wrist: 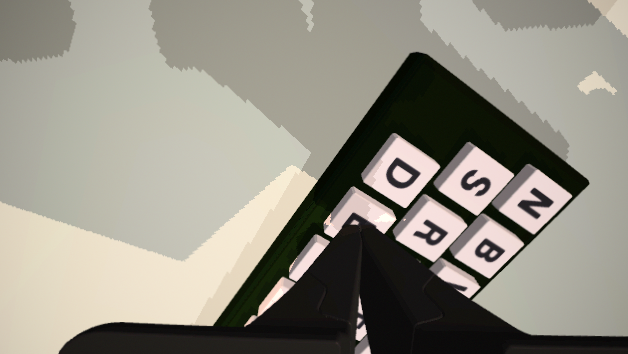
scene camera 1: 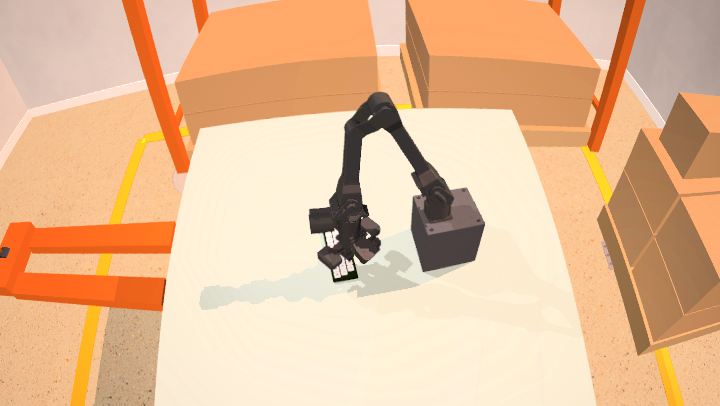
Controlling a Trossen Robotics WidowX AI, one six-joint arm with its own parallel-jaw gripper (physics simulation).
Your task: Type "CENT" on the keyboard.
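Where they show: gripper, fingertip midpoint: [wrist: 357, 238] [scene camera 1: 349, 260]; arm's base, origin of the base link: [scene camera 1: 438, 213].
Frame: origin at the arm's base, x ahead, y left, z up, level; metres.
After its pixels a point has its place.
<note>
The dark green keyboard [scene camera 1: 352, 276] @[x 0.248, y 0.042, z -0.156 m] [wrist: 430, 100] @[x 0.243, y 0.036, z -0.156 m] lies on the table under my gripper, with white lettered keys. In the wrist view the D key [wrist: 401, 170] @[x 0.247, y 0.015, z -0.150 m], S key [wrist: 475, 178] @[x 0.267, y 0.025, z -0.150 m] and N key [wrist: 533, 199] @[x 0.287, y 0.030, z -0.150 m] form the row at its upper end. Below them are the E key [wrist: 354, 202] @[x 0.241, y -0.001, z -0.150 m], R key [wrist: 430, 228] @[x 0.267, y 0.005, z -0.150 m] and B key [wrist: 488, 246] @[x 0.287, y 0.010, z -0.150 m]. My gripper [scene camera 1: 346, 254] @[x 0.247, y -0.008, z -0.146 m] [wrist: 357, 238] @[x 0.247, y -0.008, z -0.146 m] is shut and empty, its tips over the lower part of the E key. I cannot tell whether they touch it. The fingers hide many keys; the C and T keys do not show.
The arm's dark base box [scene camera 1: 448, 247] @[x -0.015, y 0.071, z -0.063 m] stands on the pale table [scene camera 1: 282, 353] @[x 0.487, y 0.252, z -0.168 m], right of the keyboard. Large cartons [scene camera 1: 282, 45] [scene camera 1: 504, 75] stand behind the table, stacked boxes [scene camera 1: 670, 242] to its right. An orange pallet jack [scene camera 1: 100, 238] is at the left.
</note>
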